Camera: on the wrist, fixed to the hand. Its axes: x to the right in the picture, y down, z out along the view.
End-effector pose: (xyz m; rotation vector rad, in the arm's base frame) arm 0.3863 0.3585 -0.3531 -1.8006 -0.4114 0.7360
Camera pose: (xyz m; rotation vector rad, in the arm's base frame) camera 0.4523 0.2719 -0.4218 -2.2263 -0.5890 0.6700
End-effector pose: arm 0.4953 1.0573 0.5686 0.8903 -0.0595 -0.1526
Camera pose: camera 0.5318 1.1802 0.5804 0.4449 -0.0120 -0.1400
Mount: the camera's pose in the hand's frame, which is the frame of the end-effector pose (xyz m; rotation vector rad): 0.0166 0.0892 -0.0913 -0.4473 0.0182 0.0112
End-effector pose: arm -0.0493 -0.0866 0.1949 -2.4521 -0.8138 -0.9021
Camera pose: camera -0.0228 -0.1965 0.2564 -2.8142 -0.6439 -1.2090
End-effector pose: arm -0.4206 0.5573 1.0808 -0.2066 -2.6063 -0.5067
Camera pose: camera -0.3760 0.6050 1.1917 -0.3578 -2.4385 -1.0777
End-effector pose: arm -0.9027 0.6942 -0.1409 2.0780 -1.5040 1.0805
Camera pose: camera -1.0161 0.7114 -0.0825 1.7455 -1.5769 0.6825
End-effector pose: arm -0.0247 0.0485 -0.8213 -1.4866 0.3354 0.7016
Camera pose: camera -0.0473 -0.0423 -0.9097 -1.9155 0.2070 0.8071
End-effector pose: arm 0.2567 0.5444 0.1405 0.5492 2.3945 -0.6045
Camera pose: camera 0.2491 0.6696 0.1696 0.3713 2.4349 -0.0482
